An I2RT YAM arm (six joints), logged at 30 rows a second.
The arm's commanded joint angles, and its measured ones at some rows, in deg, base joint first. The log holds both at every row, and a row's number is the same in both.
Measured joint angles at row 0:
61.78, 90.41, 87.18, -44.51, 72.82, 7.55
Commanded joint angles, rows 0 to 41:
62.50, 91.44, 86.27, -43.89, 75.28, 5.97
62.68, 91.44, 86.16, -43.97, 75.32, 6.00
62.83, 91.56, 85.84, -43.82, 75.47, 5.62
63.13, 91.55, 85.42, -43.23, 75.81, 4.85
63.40, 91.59, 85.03, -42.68, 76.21, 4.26
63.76, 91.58, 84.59, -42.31, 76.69, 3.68
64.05, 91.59, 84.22, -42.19, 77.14, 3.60
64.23, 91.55, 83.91, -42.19, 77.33, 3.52
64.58, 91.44, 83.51, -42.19, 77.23, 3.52
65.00, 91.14, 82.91, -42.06, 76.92, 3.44
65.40, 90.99, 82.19, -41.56, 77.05, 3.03
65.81, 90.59, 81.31, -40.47, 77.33, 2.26
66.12, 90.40, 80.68, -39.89, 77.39, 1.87
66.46, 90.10, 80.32, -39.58, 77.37, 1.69
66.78, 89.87, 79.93, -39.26, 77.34, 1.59
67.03, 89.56, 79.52, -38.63, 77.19, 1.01
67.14, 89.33, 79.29, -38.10, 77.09, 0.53
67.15, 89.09, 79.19, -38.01, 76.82, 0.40
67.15, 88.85, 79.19, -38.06, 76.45, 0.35
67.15, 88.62, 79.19, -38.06, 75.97, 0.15
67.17, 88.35, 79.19, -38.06, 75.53, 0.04
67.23, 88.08, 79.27, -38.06, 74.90, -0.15
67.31, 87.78, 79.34, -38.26, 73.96, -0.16
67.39, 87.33, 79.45, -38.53, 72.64, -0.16
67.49, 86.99, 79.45, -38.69, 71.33, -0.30
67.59, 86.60, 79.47, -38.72, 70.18, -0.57
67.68, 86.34, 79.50, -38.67, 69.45, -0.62
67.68, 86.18, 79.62, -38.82, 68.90, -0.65
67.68, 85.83, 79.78, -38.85, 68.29, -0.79
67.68, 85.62, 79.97, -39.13, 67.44, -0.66
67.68, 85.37, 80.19, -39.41, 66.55, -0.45
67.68, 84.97, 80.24, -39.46, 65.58, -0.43
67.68, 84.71, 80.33, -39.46, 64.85, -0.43
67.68, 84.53, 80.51, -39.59, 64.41, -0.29
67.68, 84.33, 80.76, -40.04, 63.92, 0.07
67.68, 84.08, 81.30, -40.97, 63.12, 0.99
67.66, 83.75, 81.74, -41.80, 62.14, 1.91
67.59, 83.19, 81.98, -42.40, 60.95, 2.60
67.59, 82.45, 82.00, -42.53, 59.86, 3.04
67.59, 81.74, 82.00, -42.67, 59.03, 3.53
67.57, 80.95, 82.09, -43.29, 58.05, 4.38
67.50, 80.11, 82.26, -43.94, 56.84, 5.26
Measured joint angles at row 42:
67.24, 83.26, 80.23, -41.76, 61.45, 2.46
